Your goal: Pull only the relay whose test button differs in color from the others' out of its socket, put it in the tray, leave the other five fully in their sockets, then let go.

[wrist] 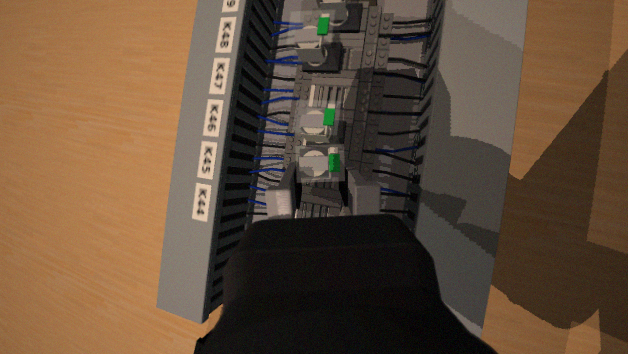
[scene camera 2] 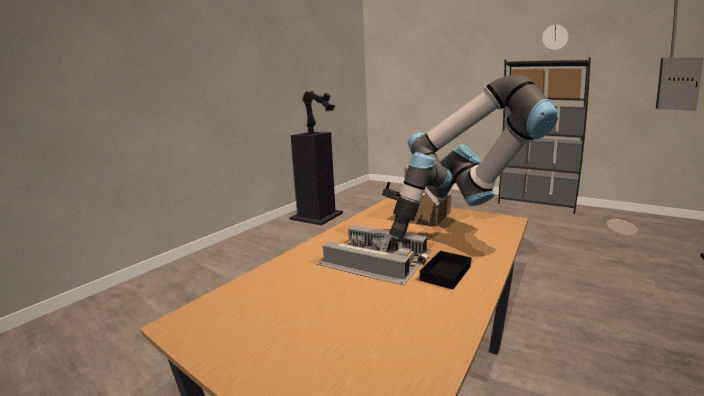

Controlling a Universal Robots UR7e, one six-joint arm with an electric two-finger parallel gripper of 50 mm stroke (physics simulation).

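Frame: origin at the arm's base, x ahead, y left, z up, level; metres.
Seen in the pictures: gripper, fingertip midpoint: (wrist: 319,175) (scene camera 2: 384,249).
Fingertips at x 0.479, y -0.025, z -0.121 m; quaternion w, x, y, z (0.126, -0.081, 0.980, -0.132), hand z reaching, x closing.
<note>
Pixels of each thing's middle, then the offset from my fingertips to it. "*": a spot on its surface instead. Level surfaces: height alone.
- clear relay with a green test button, body centre: (wrist: 319,163) dz +0.016, dx -0.002, dy -0.008 m
- further green-button relay, body centre: (wrist: 317,47) (scene camera 2: 360,242) dz +0.016, dx +0.010, dy -0.086 m
- more relay, body centre: (wrist: 340,5) dz +0.010, dx +0.001, dy -0.120 m
- black tray, surface spot: (scene camera 2: 437,280) * dz -0.021, dx +0.094, dy +0.218 m
- panel plate, body centre: (wrist: 333,140) (scene camera 2: 376,257) dz -0.036, dx +0.000, dy -0.032 m
- wooden table, surface height: dz -0.038 m
My gripper (scene camera 2: 387,243) (wrist: 319,175) is shut on a clear relay with a green test button (wrist: 315,164), near labels K44 and K45 in the wrist view. Whether this relay still touches its socket cannot be told. Another green-button relay (wrist: 315,122) sits just above it in the view. A further green-button relay (wrist: 309,41) is higher up, and part of one more relay (wrist: 336,14) shows at the top edge; its button does not show. Relay details are too small in the scene view. The black tray (scene camera 2: 437,280) stands on the table beside the relay panel.
Grey wiring ducts (scene camera 2: 365,259) (wrist: 186,200) run along both sides of the relay row, with blue and black wires between. The panel plate (scene camera 2: 361,274) lies on the wooden table (scene camera 2: 300,325). A cardboard-coloured box (scene camera 2: 440,212) stands behind the arm.
</note>
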